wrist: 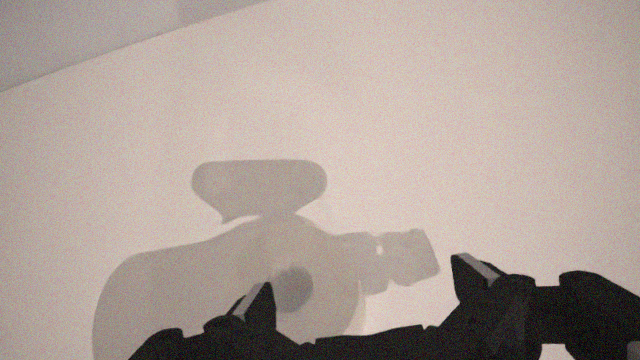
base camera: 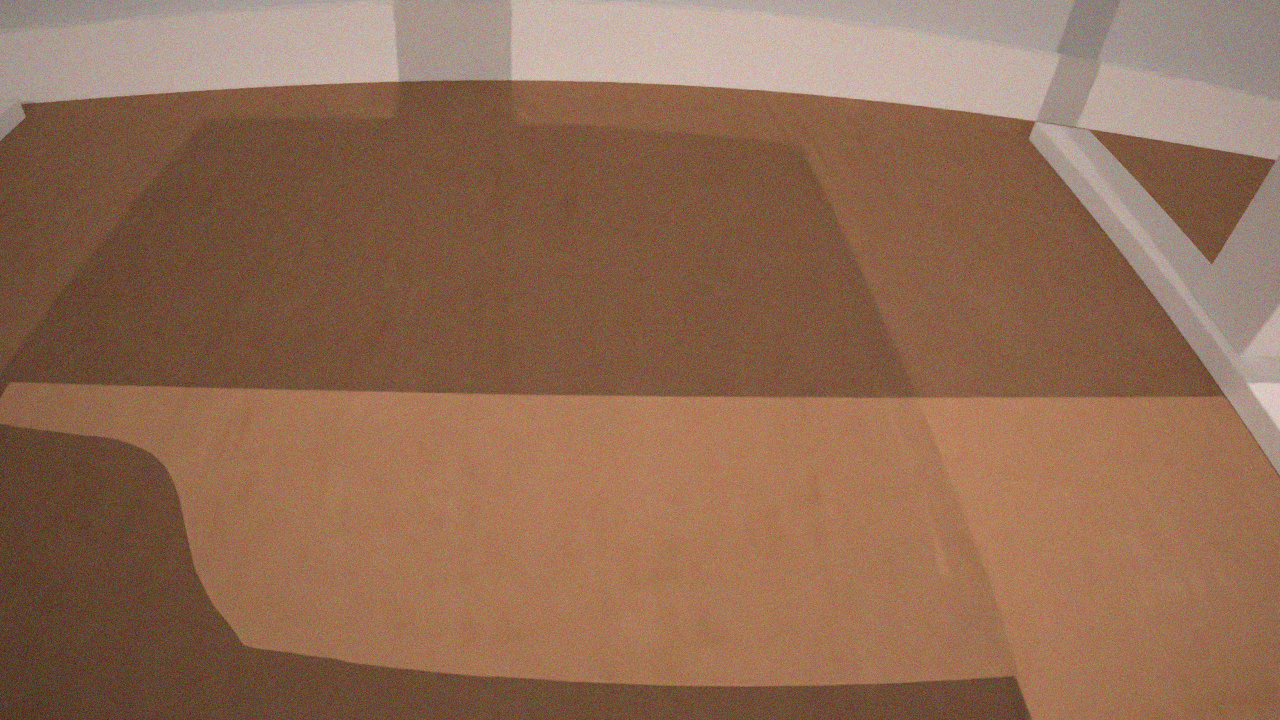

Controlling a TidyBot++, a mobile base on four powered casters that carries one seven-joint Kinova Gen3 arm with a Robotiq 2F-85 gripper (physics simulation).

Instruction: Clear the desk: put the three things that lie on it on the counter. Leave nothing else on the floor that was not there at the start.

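Places are measured from the arm's base along level axes (x ahead, y left, z up), in centimetres.
Pixels of known places: gripper, fingertip midpoint: (wrist: 362, 288).
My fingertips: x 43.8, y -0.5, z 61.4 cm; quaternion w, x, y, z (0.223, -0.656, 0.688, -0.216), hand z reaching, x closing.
Observation:
Behind a point stands the place of what it marks.
My gripper (wrist: 362, 288) @[x 43.8, y -0.5, z 61.4 cm] is open and empty, with its two black fingers spread wide at the bottom of the wrist view. A plain pale surface (wrist: 450, 125) @[x 57.3, y -10.5, z 55.3 cm] lies beyond the fingertips, and the grey shadow of the arm and gripper falls across it. Whether this surface is the desk, the counter or something else, I cannot tell. The three things that the task names do not show in either view.
In the base camera view, brown floor (base camera: 581, 537) @[x 32.9, y -0.5, z -39.7 cm] with broad shadows runs up to a pale wall (base camera: 716, 44) @[x 90.0, y -11.0, z -34.6 cm]. A white slanting beam (base camera: 1141, 237) stands at the right, and a small white end (base camera: 7, 120) @[x 76.8, y 67.0, z -38.4 cm] of another piece shows at the far left edge.

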